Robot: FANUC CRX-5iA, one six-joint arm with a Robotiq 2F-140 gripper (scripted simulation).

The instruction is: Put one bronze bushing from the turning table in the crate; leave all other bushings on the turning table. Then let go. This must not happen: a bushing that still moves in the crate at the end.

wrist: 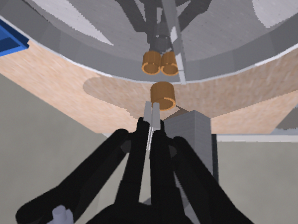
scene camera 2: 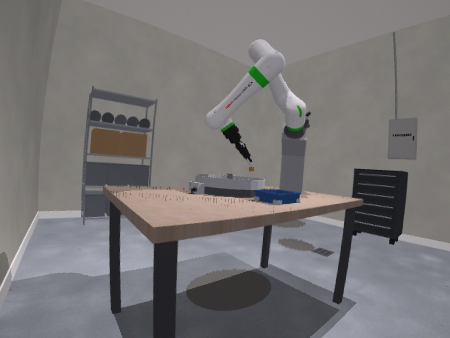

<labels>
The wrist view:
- my gripper: 151, 111
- turning table: 127, 36
</labels>
